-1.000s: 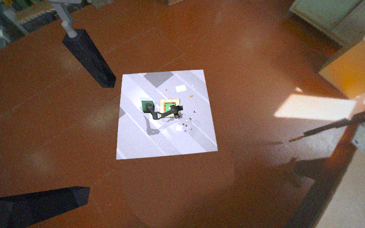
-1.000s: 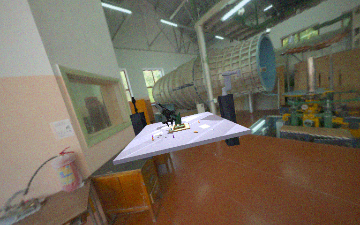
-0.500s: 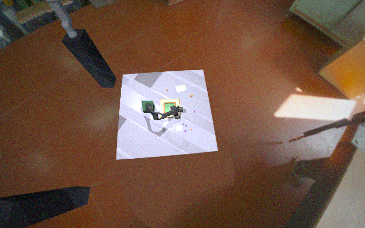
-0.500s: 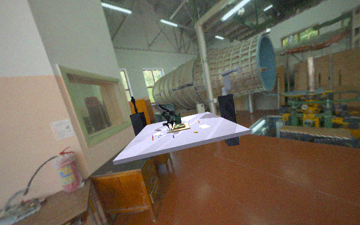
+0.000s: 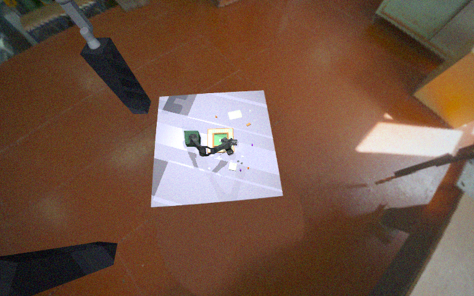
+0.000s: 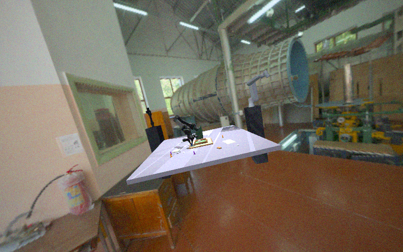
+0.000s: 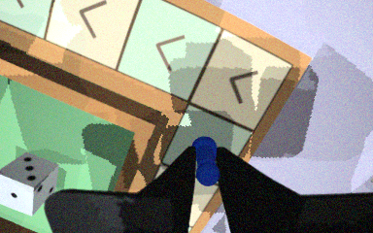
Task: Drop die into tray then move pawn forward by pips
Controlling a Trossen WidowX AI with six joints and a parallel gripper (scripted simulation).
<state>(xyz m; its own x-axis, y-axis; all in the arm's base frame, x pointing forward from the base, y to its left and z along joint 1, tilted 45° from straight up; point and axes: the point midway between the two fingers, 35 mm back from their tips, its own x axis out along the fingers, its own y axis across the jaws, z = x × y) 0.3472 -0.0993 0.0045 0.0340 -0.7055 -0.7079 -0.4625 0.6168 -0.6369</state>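
Right now the white die is 80 mm behind my gripper tip and 90 mm to the left of it. Round my gripper tip: blue pawn: 10 mm above.
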